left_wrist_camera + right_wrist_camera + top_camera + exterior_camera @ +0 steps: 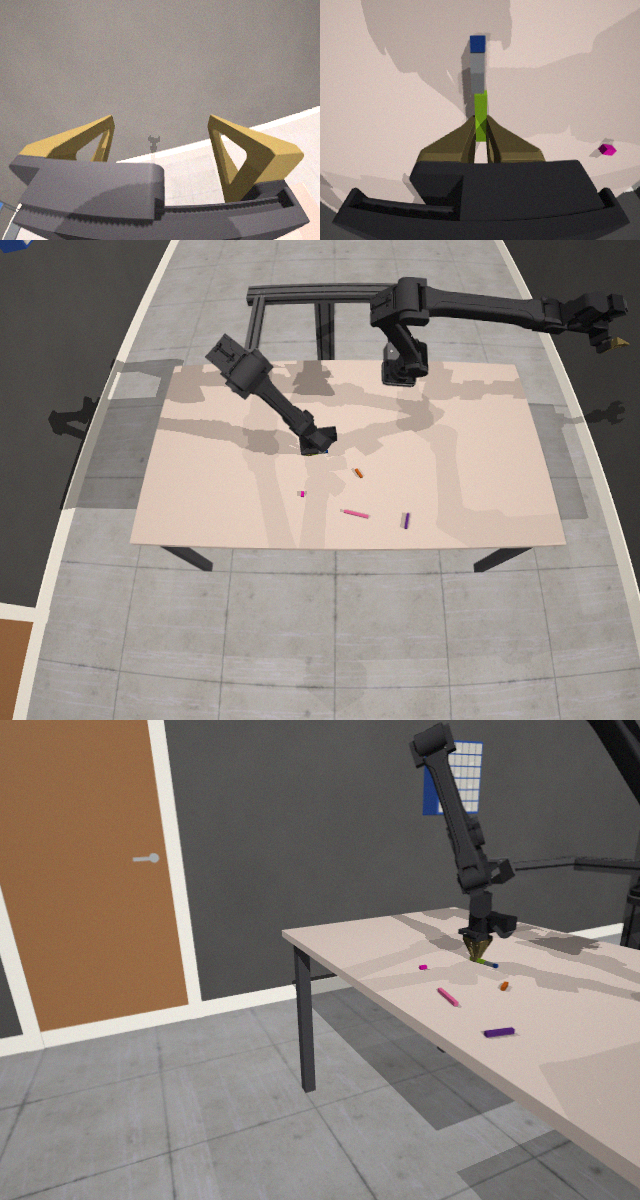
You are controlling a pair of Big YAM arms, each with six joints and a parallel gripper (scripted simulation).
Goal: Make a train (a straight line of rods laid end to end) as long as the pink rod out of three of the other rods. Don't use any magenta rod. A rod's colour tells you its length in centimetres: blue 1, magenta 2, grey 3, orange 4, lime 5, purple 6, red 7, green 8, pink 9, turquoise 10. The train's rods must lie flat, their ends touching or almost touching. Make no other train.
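Now: right hand 1 cm to the right of the lime rod. Round my right hand: blue rod 7 cm to the left, 1 cm below, 1 cm behind; magenta rod 17 cm ahead, 3 cm to the right, 1 cm below; grey rod 5 cm to the left, 1 cm below, 1 cm behind.
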